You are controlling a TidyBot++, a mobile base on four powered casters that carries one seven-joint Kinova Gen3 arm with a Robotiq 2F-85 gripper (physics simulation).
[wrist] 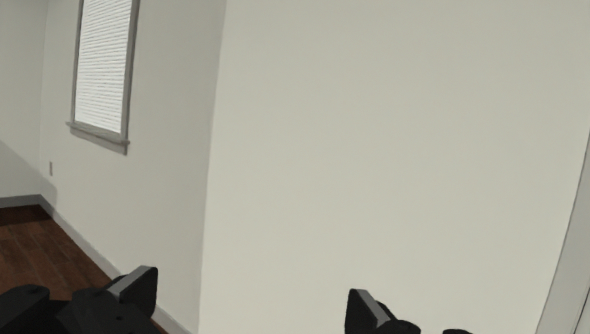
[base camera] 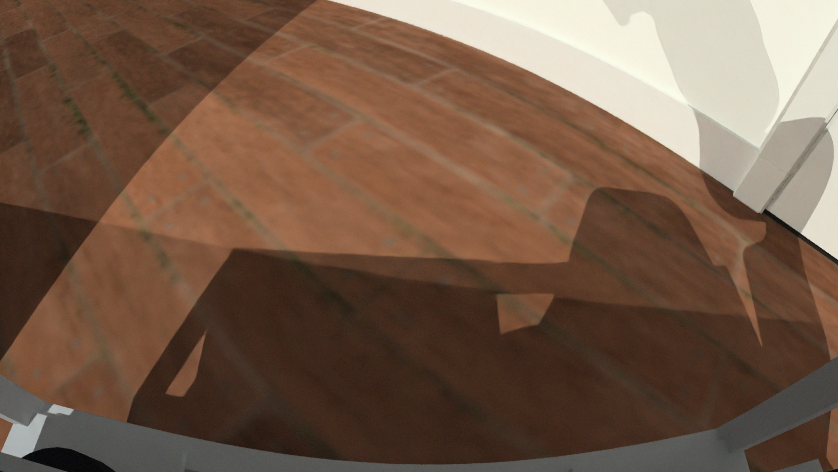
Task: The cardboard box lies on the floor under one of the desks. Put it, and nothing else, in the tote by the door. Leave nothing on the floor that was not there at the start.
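Places are measured from the arm's base along level axes (x left, y back, z up), in centimetres.
Where they show: gripper, fingertip midpoint: (wrist: 252, 300).
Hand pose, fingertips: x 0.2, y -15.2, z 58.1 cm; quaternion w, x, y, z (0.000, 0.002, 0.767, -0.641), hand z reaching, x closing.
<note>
After its pixels a point has its place.
My gripper (wrist: 252, 300) @[z 58.1, x 0.2, y -15.2 cm] is open, with its two black fingers wide apart at the bottom of the wrist view and no object between them. Wall shows behind and between the fingers. The cardboard box does not show in either view. The tote does not show in either view. The desks do not show either.
A white wall (base camera: 562, 52) @[z -32.8, x -28.2, y -80.1 cm] (wrist: 390, 150) @[z 60.4, x -27.8, y -82.2 cm] with a baseboard (base camera: 633, 99) @[z -34.8, x -39.5, y -70.3 cm] stands close ahead. A door frame (base camera: 782, 126) @[z -24.5, x -56.5, y -53.1 cm] (wrist: 567, 260) @[z 46.6, x -56.9, y -52.8 cm] is at the right. A window (wrist: 102, 65) @[z 81.0, x 103.0, y -195.6 cm] is at the left of the wrist view. Shadows, one arm-shaped, fall on the brown floor (base camera: 363, 170) @[z -39.7, x 3.3, y -51.3 cm] (wrist: 40, 260) @[z -39.7, x 137.1, y -187.7 cm].
</note>
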